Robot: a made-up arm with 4 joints.
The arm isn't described. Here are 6 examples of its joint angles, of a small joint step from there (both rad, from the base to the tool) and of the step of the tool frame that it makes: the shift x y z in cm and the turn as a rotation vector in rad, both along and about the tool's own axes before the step.
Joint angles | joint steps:
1: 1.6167 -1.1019 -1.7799 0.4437 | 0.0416 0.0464 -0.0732 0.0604
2: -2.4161 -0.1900 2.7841 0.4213 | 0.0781 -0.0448 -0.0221 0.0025
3: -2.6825 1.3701 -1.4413 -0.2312 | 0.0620 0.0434 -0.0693 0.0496
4: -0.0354 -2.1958 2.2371 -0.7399 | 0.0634 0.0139 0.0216 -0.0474
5: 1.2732 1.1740 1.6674 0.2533 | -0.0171 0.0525 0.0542 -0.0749
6: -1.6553 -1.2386 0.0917 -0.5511 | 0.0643 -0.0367 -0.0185 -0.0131
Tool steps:
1: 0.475 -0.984 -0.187 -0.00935 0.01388 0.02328
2: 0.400 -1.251 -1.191 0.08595 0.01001 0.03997
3: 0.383 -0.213 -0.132 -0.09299 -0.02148 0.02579
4: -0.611 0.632 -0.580 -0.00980 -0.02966 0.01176
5: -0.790 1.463 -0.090 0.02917 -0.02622 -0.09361
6: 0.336 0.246 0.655 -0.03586 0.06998 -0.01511
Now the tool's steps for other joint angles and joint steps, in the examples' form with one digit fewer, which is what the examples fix.
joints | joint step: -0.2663 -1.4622 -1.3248 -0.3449 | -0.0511 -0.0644 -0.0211 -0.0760
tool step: -0.33 -0.16 0.06 0.0197 0.0658 0.0654
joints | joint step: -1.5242 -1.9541 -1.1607 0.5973 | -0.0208 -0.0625 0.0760 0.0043
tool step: -0.87 0.65 -0.07 -0.0339 -0.0224 -0.0058
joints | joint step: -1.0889 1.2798 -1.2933 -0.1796 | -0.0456 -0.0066 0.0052 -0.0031
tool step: 0.04 -0.07 0.41 0.0412 0.0240 -0.0033
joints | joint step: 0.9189 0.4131 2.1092 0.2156 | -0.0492 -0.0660 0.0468 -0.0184
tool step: 1.31 0.16 0.84 -0.0189 0.0385 0.0180
